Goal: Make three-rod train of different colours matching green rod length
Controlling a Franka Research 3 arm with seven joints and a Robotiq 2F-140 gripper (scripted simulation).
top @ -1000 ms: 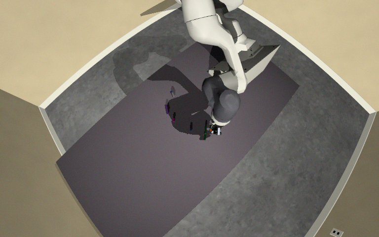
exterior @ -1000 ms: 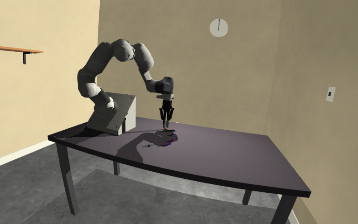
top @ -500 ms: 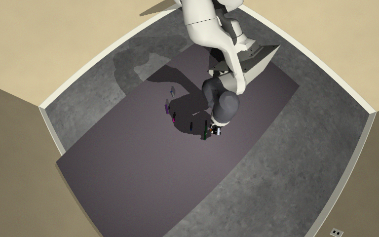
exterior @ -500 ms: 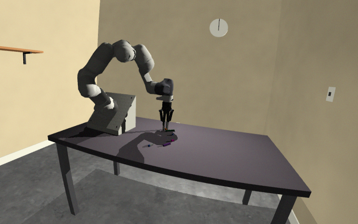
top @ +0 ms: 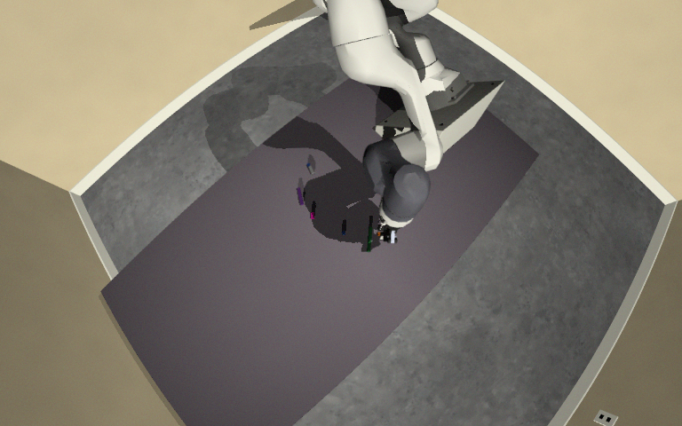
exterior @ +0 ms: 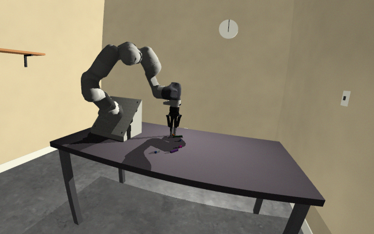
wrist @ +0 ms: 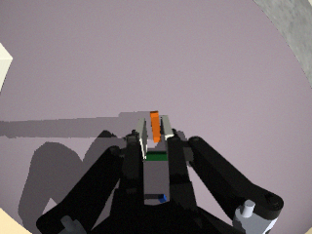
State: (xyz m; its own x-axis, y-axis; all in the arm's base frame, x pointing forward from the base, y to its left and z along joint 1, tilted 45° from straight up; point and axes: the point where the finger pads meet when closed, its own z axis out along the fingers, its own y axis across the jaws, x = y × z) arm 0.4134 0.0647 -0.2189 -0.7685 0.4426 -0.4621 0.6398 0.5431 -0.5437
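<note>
Now: the orange rod 3 cm below my hand. From my hand the other things lie so: purple rod: 13 cm ahead, 27 cm to the right, 3 cm below; then green rod: 5 cm ahead, 1 cm to the right, 3 cm below; then magenta rod: 14 cm ahead, 19 cm to the right, 3 cm below.
</note>
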